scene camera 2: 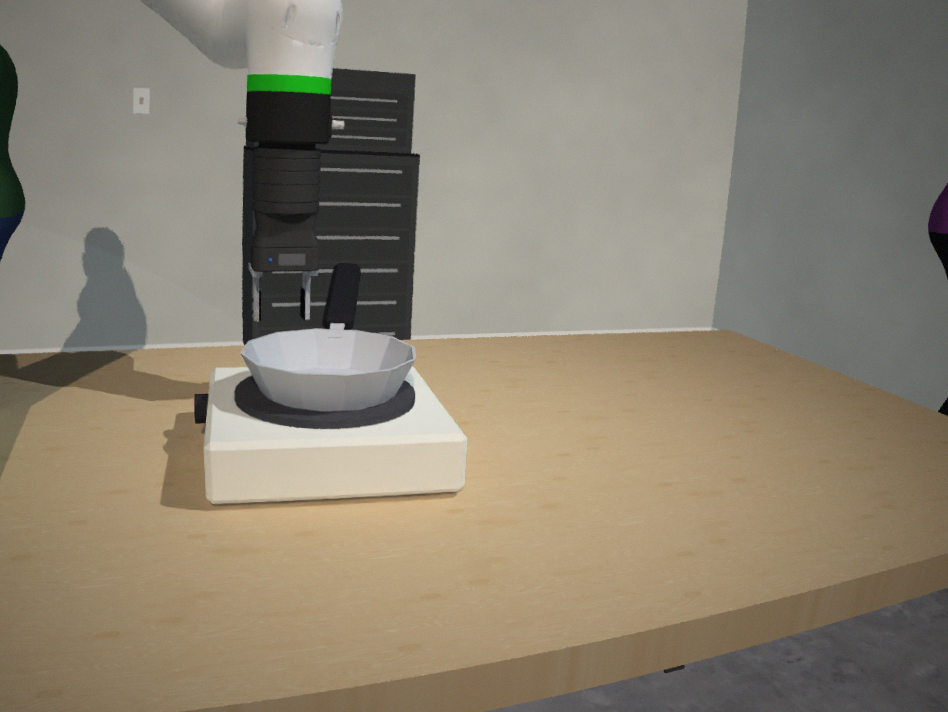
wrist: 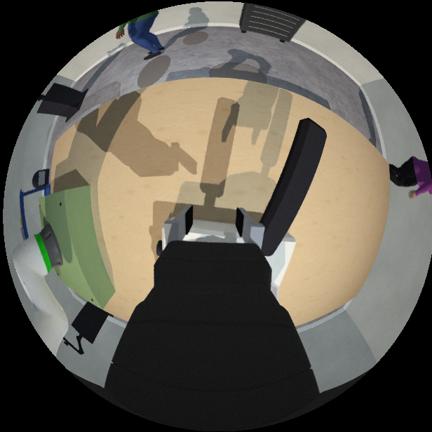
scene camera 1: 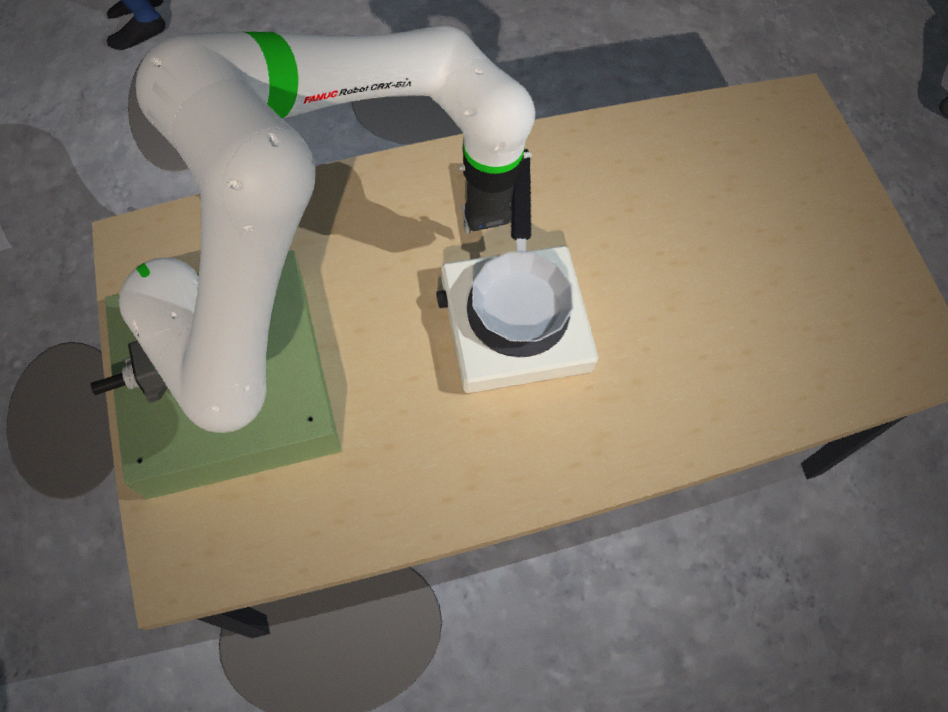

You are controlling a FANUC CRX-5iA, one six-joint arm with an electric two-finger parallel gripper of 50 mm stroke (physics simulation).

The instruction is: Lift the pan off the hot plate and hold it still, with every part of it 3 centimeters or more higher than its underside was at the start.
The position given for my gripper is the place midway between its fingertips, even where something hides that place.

I see my gripper (scene camera 1: 482, 225), a white hot plate (scene camera 2: 255, 450) and a light grey pan (scene camera 2: 335, 369).
The white hot plate shows as well in the wrist view (wrist: 201, 230) and in scene camera 1 (scene camera 1: 486, 360). The light grey pan also shows in the wrist view (wrist: 300, 166) and in scene camera 1 (scene camera 1: 522, 296). My gripper shows as well in the wrist view (wrist: 214, 215).
